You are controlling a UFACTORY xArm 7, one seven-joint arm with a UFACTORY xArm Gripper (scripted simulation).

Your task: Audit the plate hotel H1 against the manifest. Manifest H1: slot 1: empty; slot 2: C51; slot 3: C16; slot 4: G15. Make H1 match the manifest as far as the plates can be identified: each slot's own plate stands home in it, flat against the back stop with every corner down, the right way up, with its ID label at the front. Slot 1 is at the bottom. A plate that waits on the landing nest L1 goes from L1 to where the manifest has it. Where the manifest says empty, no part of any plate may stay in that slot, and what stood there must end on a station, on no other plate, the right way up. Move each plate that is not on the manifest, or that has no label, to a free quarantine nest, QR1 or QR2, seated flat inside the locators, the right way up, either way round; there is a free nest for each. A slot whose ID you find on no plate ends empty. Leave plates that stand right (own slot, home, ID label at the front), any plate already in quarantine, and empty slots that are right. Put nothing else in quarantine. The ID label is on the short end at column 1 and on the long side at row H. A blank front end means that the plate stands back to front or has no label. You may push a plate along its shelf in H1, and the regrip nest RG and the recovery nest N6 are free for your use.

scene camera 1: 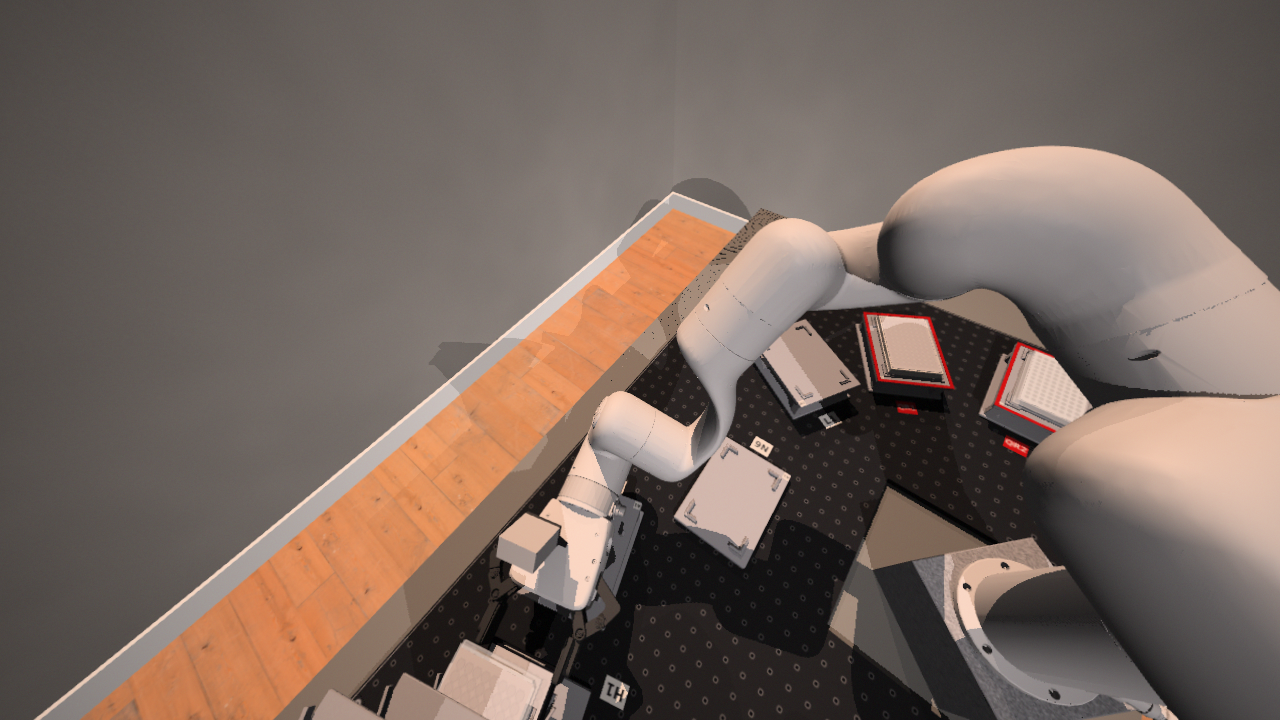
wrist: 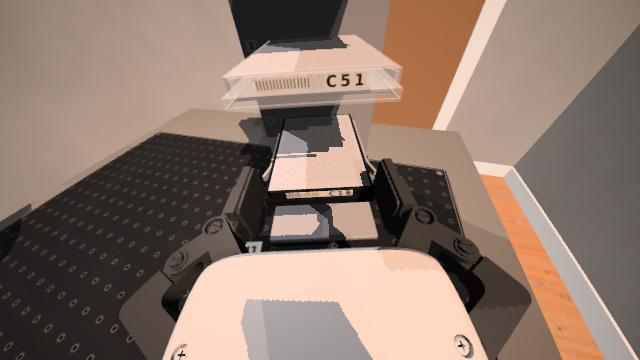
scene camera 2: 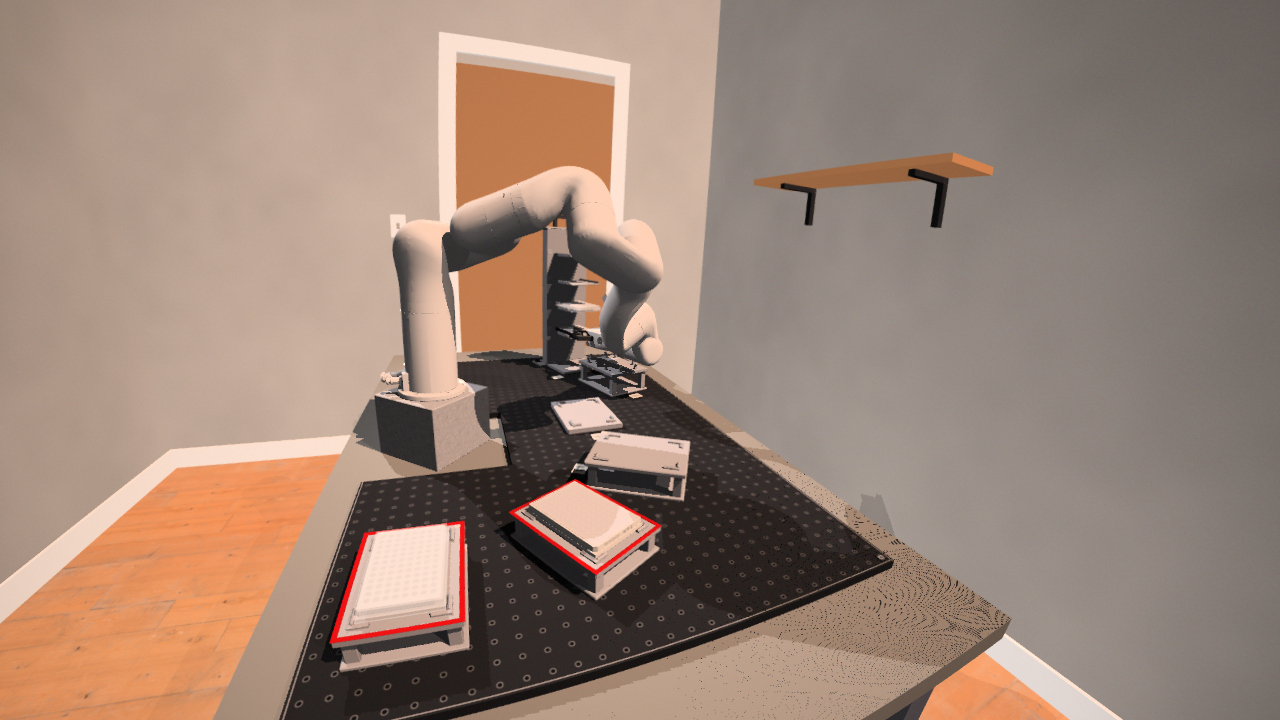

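Scene camera 1 and scene camera 2 both show a white well plate; a spot on the white well plate (scene camera 1: pixel 907 347) is the same spot as (scene camera 2: pixel 581 505). Likewise for a quarantine nest QR2 (scene camera 1: pixel 1018 363), where (scene camera 2: pixel 453 585) is the same spot. In the wrist view the white well plate is out of frame.
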